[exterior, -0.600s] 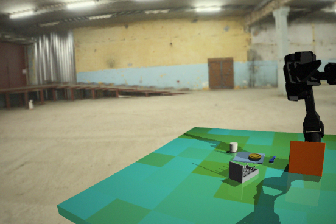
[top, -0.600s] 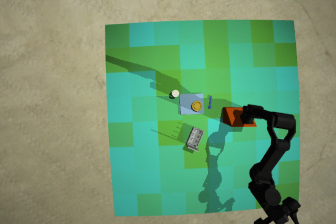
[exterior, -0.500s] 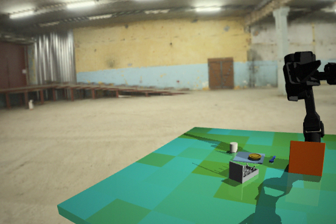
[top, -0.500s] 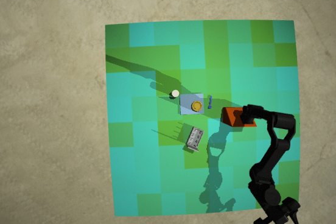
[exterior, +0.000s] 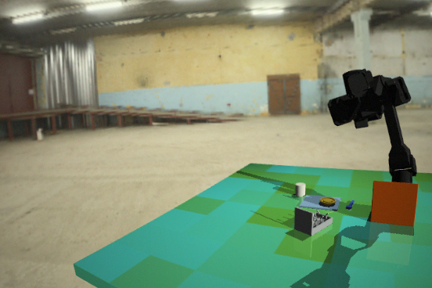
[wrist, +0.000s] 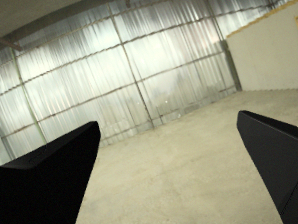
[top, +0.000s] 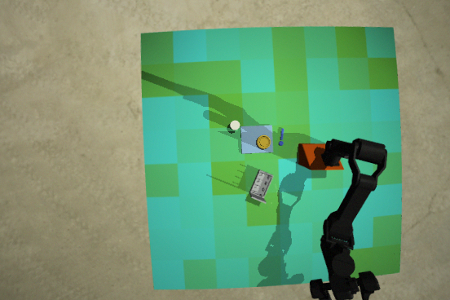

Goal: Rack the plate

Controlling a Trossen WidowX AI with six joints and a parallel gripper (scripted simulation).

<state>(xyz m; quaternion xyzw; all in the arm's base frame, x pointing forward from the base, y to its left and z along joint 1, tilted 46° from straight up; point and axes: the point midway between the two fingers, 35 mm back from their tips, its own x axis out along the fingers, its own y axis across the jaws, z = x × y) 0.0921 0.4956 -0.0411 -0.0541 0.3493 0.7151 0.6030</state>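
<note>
Now: gripper tip 480 mm to the left of the yellow plate, 430 mm above it and 190 mm short of it. The rest, counted from my gripper tip: light blue mat 490 mm to the right, 450 mm below, 220 mm ahead; grey dish rack 430 mm below, 280 mm to the right, 200 mm ahead; dark blue spoon 490 mm to the right, 450 mm below, 100 mm ahead.
</note>
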